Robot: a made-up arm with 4 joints.
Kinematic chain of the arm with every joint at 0, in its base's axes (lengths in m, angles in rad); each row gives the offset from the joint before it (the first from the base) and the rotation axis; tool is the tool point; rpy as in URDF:
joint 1: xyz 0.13 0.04 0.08 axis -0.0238 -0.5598 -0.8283
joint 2: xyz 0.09 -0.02 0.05 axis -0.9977 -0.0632 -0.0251
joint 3: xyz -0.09 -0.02 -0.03 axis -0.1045 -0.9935 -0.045
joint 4: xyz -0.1 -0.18 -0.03 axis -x
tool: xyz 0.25 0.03 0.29 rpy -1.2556 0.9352 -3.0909
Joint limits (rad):
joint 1: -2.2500..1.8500
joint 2: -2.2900..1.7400
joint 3: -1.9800..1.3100
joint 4: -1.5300..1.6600
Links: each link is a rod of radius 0.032 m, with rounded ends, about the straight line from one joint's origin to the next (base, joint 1, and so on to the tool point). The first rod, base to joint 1, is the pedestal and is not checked.
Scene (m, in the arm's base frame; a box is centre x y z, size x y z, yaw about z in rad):
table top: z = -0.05
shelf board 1: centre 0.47 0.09 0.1 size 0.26 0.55 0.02 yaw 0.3
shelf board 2: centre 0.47 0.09 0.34 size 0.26 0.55 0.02 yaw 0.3
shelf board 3: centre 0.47 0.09 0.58 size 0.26 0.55 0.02 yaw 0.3
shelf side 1: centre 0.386 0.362 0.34 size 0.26 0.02 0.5 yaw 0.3
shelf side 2: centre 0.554 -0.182 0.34 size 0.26 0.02 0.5 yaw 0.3
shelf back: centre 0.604 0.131 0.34 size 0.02 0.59 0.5 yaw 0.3
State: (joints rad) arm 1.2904 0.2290 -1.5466 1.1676
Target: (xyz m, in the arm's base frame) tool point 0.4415 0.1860 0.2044
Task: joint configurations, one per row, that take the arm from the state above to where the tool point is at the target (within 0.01 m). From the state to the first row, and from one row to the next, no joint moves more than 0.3 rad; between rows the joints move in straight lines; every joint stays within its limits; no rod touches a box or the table.
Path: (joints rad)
1: 1.0589 0.2597 -1.3385 0.9924
2: 0.8275 0.2904 -1.1304 0.8171
3: 0.5960 0.3212 -0.9223 0.6419
4: 0.3645 0.3519 -0.7142 0.4666
5: 0.0944 0.5577 -0.7140 0.3532
6: -0.1758 0.7636 -0.7137 0.2397
7: -0.4460 0.9694 -0.7134 0.1262
8: -0.7161 1.1752 -0.7132 0.0128

